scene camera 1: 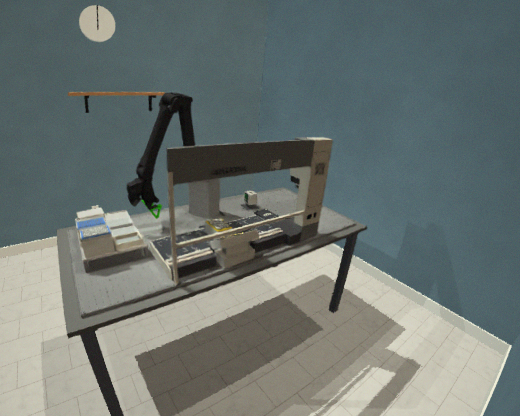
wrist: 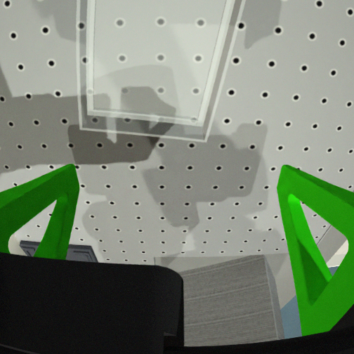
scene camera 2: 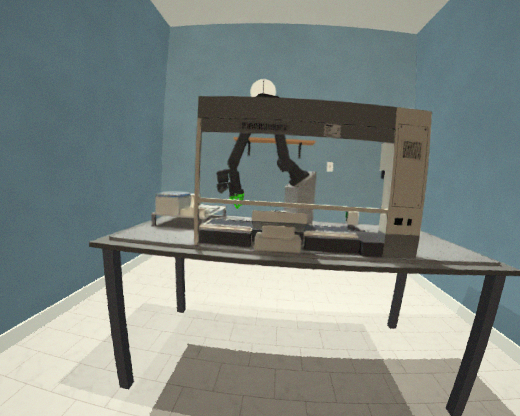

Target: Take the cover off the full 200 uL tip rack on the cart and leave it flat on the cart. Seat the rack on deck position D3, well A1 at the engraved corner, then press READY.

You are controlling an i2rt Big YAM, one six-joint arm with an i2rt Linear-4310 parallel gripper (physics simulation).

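My gripper is open and empty, pointing down above the perforated table top between the cart and the grey arm pedestal. A clear, shallow box-like cover lies on that surface in the upper part of the wrist view, beyond the fingertips. The cart stands at the left of the table and carries pale racks and a box with a blue-framed top. I cannot tell which is the 200 uL rack. The deck has dark slots; the D3 mark is not readable. READY is not readable.
The liquid handler's frame spans the deck, with a front rail. The arm pedestal stands behind. A small white box with a green side stands at the back right.
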